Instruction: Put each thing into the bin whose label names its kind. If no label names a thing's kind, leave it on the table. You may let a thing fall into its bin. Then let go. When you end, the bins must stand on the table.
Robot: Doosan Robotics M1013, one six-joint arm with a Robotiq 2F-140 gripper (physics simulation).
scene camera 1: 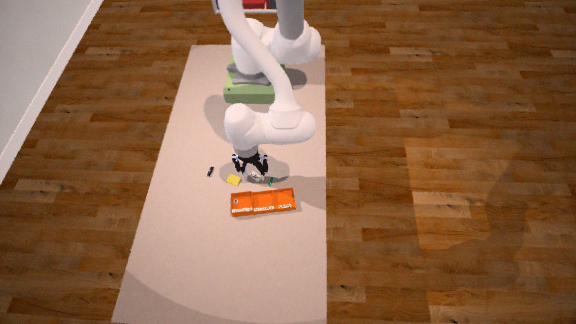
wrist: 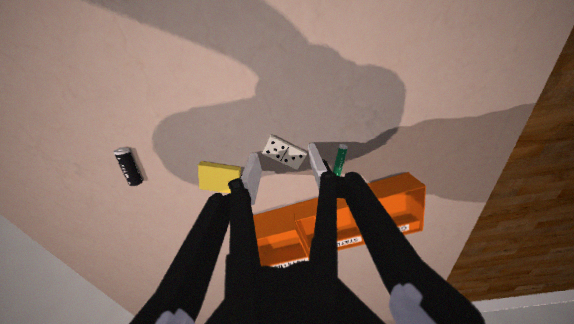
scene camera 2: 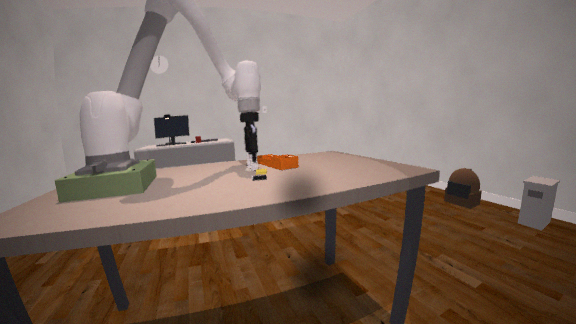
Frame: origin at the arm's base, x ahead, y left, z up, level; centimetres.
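Seen in the pictures: gripper, between the fingertips: [scene camera 1: 254, 177] [wrist: 284, 157] [scene camera 2: 252, 168]; arm's base, origin of its link: [scene camera 1: 253, 71] [scene camera 2: 109, 168].
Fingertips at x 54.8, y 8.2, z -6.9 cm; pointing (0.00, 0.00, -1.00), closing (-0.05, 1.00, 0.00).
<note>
Offsets run from my fingertips to a thing's middle.
My gripper [scene camera 1: 254, 173] [scene camera 2: 252, 164] [wrist: 284, 157] is partly open and empty, pointing down low over the table. Its fingertips are on either side of a white domino {dx -0.7, dy +0.1, dz +0.0 cm} [scene camera 1: 256, 176] [wrist: 284, 151]. A yellow block {dx +1.8, dy -8.9, dz +0.2 cm} [scene camera 1: 233, 180] [scene camera 2: 261, 171] [wrist: 218, 177] lies beside one finger, a green cylinder {dx +1.3, dy +7.1, dz +0.2 cm} [scene camera 1: 270, 181] [wrist: 340, 160] beside the other. A black battery-like cylinder {dx -1.4, dy -19.7, dz +0.4 cm} [scene camera 1: 210, 171] [scene camera 2: 259, 178] [wrist: 129, 168] lies farther out. The joined orange bins {dx +11.3, dy +5.4, dz +2.0 cm} [scene camera 1: 262, 201] [scene camera 2: 288, 162] [wrist: 280, 218] stand on the table, labelled NUTS+BOLTS, STATIONERY, GAMES. A small nut {dx +11.8, dy -5.9, dz +0.8 cm} [scene camera 1: 236, 201] is in the NUTS+BOLTS bin.
The table [scene camera 1: 225, 270] [scene camera 2: 200, 217] bears the arm's green base [scene camera 1: 249, 95] [scene camera 2: 107, 184]. The bins' near wall stands close to the domino, block and green cylinder. The gripper's linkages hide parts of the bins in the wrist view. A desk with a monitor [scene camera 2: 171, 126] stands behind.
</note>
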